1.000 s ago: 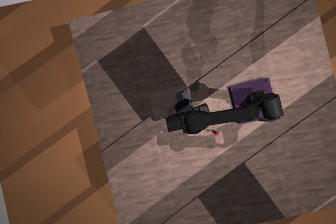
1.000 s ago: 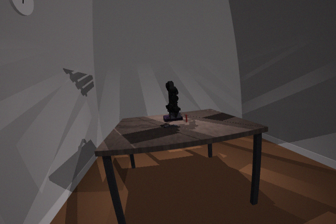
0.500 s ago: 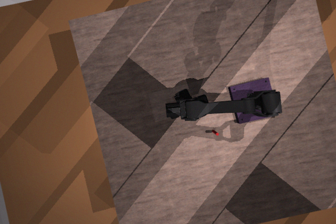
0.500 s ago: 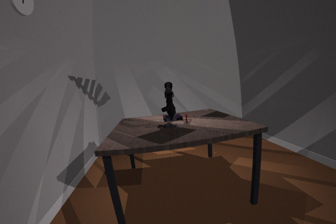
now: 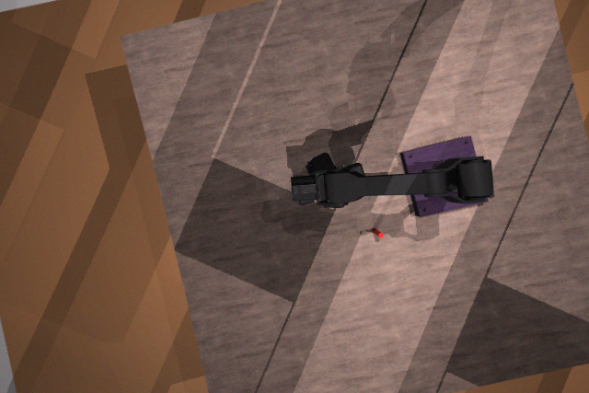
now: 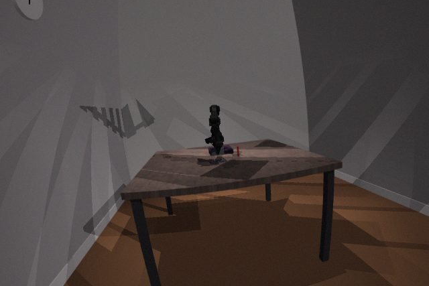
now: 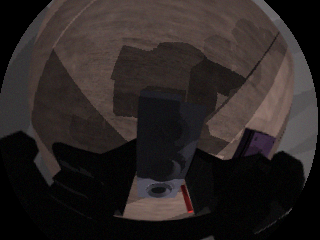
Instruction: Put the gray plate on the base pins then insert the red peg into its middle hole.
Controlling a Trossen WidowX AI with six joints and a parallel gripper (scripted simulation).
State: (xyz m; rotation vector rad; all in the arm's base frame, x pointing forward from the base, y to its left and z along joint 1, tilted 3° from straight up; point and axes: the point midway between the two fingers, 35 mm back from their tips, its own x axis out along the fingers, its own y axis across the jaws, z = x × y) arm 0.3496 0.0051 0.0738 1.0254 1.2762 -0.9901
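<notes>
My gripper tip is 5 cm above the base. Also, from my gripper tip: red peg 16 cm to the left, 14 cm behind, 2 cm below; gray plate 3 cm above.
</notes>
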